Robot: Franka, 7 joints.
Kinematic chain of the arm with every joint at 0, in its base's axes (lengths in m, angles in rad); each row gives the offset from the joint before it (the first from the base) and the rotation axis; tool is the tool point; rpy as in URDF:
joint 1: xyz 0 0 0.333 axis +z
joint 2: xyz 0 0 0 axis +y
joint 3: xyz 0 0 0.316 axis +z
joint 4: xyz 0.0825 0 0 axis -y
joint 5: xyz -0.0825 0 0.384 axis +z
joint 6: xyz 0 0 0 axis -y
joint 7: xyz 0.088 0 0 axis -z
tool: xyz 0 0 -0.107 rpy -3.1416 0 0
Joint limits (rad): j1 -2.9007..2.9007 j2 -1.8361..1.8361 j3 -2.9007..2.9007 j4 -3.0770..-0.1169 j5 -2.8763..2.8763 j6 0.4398..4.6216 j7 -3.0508..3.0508
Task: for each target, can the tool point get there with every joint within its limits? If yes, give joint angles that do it. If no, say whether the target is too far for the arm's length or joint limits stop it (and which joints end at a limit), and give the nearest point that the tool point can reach.
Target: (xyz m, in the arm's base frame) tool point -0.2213 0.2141 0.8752
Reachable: yes | joints 0.2732 -1.2647 0.6180 -1.5298 -0.4854 1.4136 -1.5179
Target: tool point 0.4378 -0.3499 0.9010
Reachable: yes | joints 0.3921 0.3493 -1.5388 -1.0227 0.9596 2.0515 -0.2930
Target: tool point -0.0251 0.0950 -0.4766
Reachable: no: joint limits stop it (at a limit: joint 2) | nearest point -0.0351 0.1327 -0.3403 | short by 0.142 m
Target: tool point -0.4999 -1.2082 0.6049
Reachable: no: too far | nearest point -0.3211 -0.7761 0.5077 | short by 0.478 m
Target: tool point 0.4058 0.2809 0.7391
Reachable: yes | joints 1.9556 -0.0297 -1.2645 -1.9010 0.2264 4.1801 -0.3592
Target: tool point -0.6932 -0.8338 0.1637
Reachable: no: too far | nearest point -0.5419 -0.6518 0.2007 | short by 0.240 m
